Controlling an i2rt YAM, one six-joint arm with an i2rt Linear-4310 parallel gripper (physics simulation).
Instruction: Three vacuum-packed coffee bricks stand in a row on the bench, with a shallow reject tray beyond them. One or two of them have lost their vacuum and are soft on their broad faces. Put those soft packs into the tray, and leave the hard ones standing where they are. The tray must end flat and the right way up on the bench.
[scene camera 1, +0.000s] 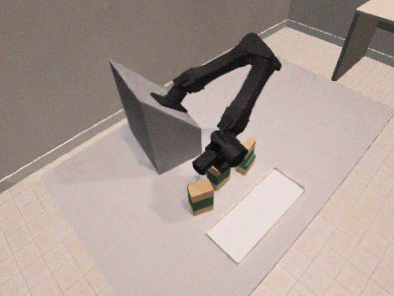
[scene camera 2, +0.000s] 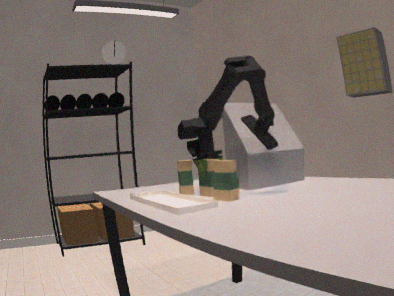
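Three tan coffee bricks with green bands stand upright in a row. The middle pack is under the arm, and my gripper is lowered over it, its green fingers drawn in and shut on its upper part. The fingertips are mostly hidden in scene camera 1. One end pack stands nearest in scene camera 1, and the other end pack stands on the far side of the middle one. The shallow white tray lies flat and right way up beside the row.
A grey wedge-shaped block carries the arm's base behind the packs. The bench extends around them, its edge past the tray. A black shelf rack stands beyond the bench.
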